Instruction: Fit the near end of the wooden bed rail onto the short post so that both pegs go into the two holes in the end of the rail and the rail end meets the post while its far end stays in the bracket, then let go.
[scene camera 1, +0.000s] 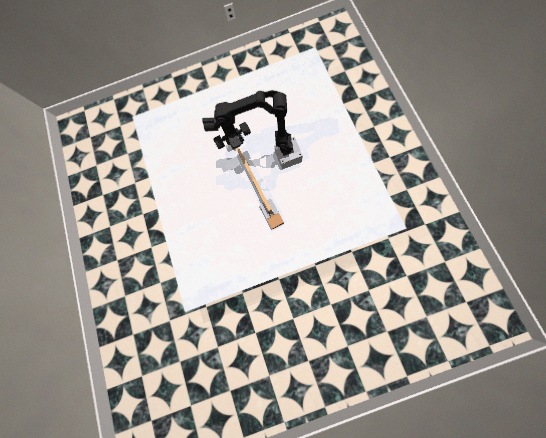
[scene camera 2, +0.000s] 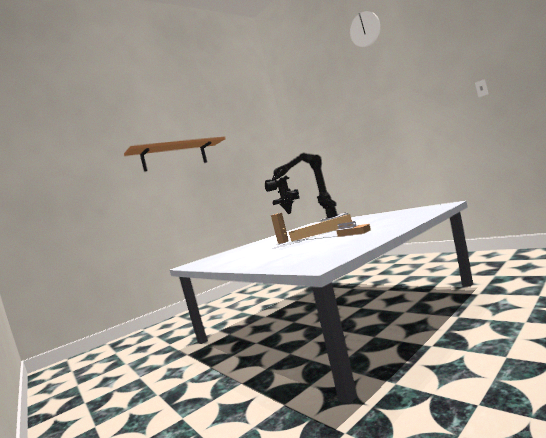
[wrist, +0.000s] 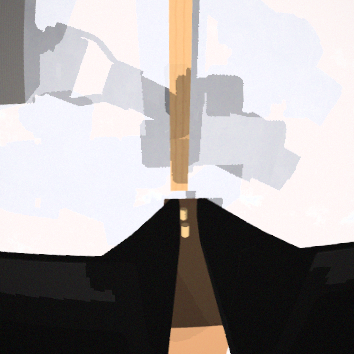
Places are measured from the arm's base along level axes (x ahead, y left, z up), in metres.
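Where they show: gripper, fingertip midpoint: (scene camera 2: 289, 213) (wrist: 187, 206); arm's base, link origin: (scene camera 1: 286, 149) (scene camera 2: 332, 216).
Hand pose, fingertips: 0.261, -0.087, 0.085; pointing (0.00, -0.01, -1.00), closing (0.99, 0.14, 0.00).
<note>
Things, the pixels of their top centre, and the offset from my fingertips, as dx, dy, dz. "*": a spot on its surface instead. Level surfaces: height alone.
- white table, surface height: dz -0.165
- small wooden base board, top centre: (scene camera 2: 352, 227) (scene camera 1: 271, 213) -0.053, +0.399, -0.130
- short post, surface spot: (wrist: 191, 281) * +0.016, -0.076, -0.021
The wooden rail (scene camera 1: 254, 178) (scene camera 2: 319, 228) (wrist: 180, 88) lies on edge on the white table (scene camera 1: 336, 195) (scene camera 2: 315, 261). Its far end sits at the metal bracket (scene camera 2: 346, 225) on a small wooden base board (scene camera 1: 276, 222) (scene camera 2: 354, 230). The short post (scene camera 2: 279, 228) (wrist: 191, 281) stands upright just off the rail's near end, with a small gap between them. Its two pegs (wrist: 184, 221) show bare and point at the rail end. My gripper (scene camera 1: 232, 141) (scene camera 2: 288, 209) (wrist: 187, 206) hangs right above the post, fingers nearly together and empty. In scene camera 1 the gripper hides the post.
The arm's base (scene camera 1: 289, 156) stands on the table to the right of the rail. A wall shelf (scene camera 2: 173, 145) and a clock (scene camera 2: 364, 28) hang far behind. The patterned floor surrounds the table.
</note>
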